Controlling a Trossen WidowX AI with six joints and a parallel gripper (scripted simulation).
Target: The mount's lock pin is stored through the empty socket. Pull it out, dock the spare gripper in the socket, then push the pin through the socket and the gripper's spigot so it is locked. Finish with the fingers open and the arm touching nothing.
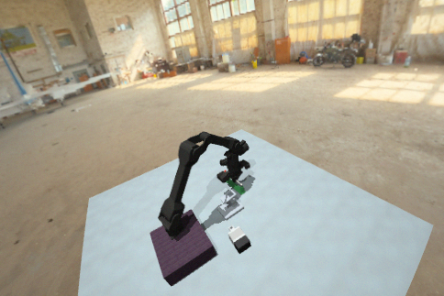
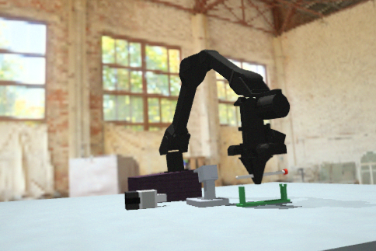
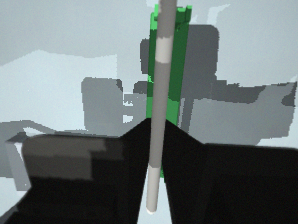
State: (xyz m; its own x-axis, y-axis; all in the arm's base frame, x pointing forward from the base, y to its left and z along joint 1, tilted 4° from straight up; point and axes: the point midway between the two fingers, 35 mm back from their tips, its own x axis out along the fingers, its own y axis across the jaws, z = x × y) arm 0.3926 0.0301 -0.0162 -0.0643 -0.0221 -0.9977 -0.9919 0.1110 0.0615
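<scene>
Right now the green rack is 20 mm below my gripper tip, 10 mm to the left of it and 10 mm ahead of it. Round my gripper tip: grey mount 110 mm behind, 80 mm to the right; spare gripper 220 mm to the right, 210 mm behind, 30 mm below.
</scene>
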